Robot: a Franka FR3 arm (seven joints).
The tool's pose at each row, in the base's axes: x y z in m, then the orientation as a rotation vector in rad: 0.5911 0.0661 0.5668 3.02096 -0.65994 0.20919; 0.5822 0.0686 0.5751 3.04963 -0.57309 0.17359; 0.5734 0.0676 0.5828 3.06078 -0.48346 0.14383; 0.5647 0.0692 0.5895 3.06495 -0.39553 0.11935; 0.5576 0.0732 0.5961 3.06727 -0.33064 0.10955; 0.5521 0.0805 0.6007 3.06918 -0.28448 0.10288; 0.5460 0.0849 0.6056 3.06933 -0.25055 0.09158; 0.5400 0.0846 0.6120 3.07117 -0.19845 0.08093; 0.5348 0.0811 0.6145 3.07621 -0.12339 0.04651; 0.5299 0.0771 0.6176 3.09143 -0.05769 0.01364; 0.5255 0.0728 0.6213 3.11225 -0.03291 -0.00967; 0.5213 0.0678 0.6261 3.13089 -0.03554 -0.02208; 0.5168 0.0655 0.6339 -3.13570 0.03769 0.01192
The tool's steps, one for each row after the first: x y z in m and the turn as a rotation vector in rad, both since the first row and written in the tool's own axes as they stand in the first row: -0.0079 0.0016 -0.0095 0.00755 -0.02419 -0.05831; -0.0143 0.0062 -0.0181 0.00194 -0.04100 -0.11711; -0.0219 0.0085 -0.0259 -0.00658 -0.05359 -0.17455; -0.0290 0.0079 -0.0336 -0.01055 -0.05794 -0.21686; -0.0363 0.0036 -0.0393 -0.01225 -0.06109 -0.24697; -0.0429 0.0022 -0.0453 -0.01537 -0.06722 -0.26925; -0.0473 0.0051 -0.0523 -0.01672 -0.07298 -0.30332; -0.0502 0.0105 -0.0552 -0.01777 -0.09425 -0.35265; -0.0525 0.0162 -0.0586 -0.00671 -0.11736 -0.39516; -0.0542 0.0220 -0.0625 0.01124 -0.13630 -0.41039; -0.0552 0.0284 -0.0674 0.02784 -0.14812 -0.40781; -0.0572 0.0324 -0.0755 0.04492 -0.14520 -0.40525
